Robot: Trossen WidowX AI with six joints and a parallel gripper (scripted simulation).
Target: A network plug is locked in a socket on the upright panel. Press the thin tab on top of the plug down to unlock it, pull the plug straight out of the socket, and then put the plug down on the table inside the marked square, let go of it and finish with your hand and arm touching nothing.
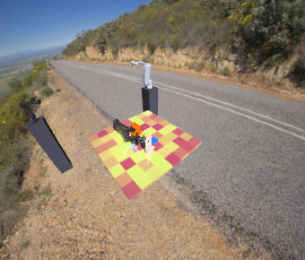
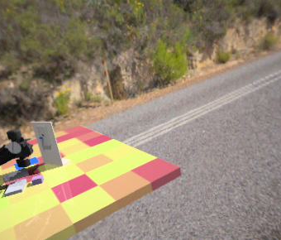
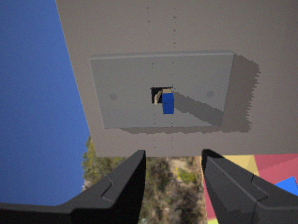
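Right now my gripper tip is 6 cm short of the network plug and 2 cm to the right of it. From my gripper tip the other things lie so: blue marked square: 3 cm behind, 21 cm to the left, 17 cm below; purple block: 4 cm behind, 13 cm to the right, 16 cm below; grey upright panel: 8 cm ahead, 3 cm to the left, 6 cm below.
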